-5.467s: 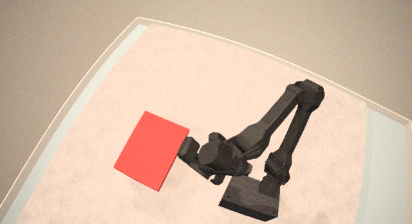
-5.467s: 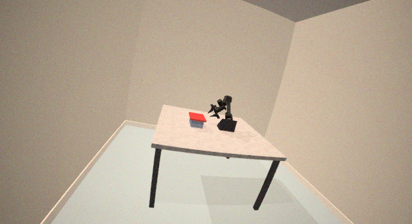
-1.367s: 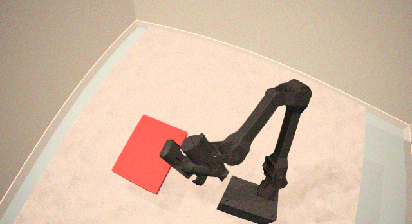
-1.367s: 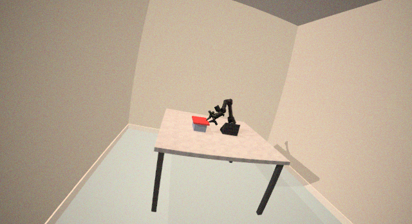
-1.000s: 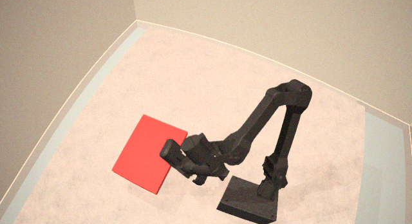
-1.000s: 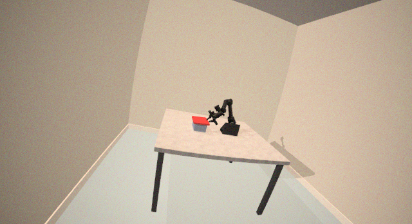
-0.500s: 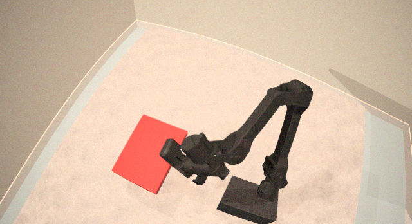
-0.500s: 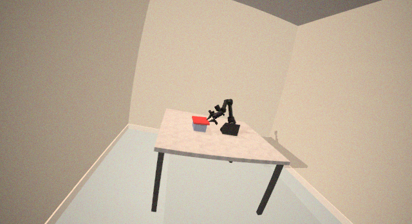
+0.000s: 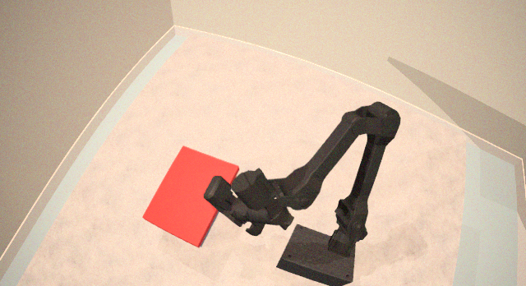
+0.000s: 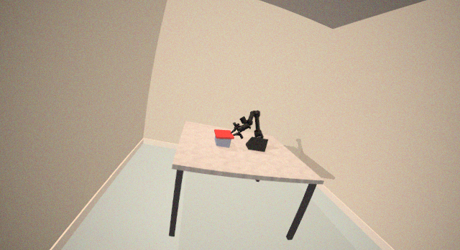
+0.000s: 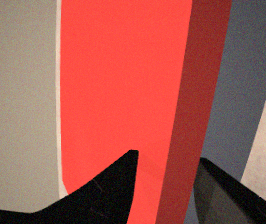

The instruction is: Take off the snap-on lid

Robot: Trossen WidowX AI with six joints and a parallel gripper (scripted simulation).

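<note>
Now: the red lid 80 mm ahead of my gripper tip. Round my gripper tip: storage box (80 mm ahead, 60 mm below).
</note>
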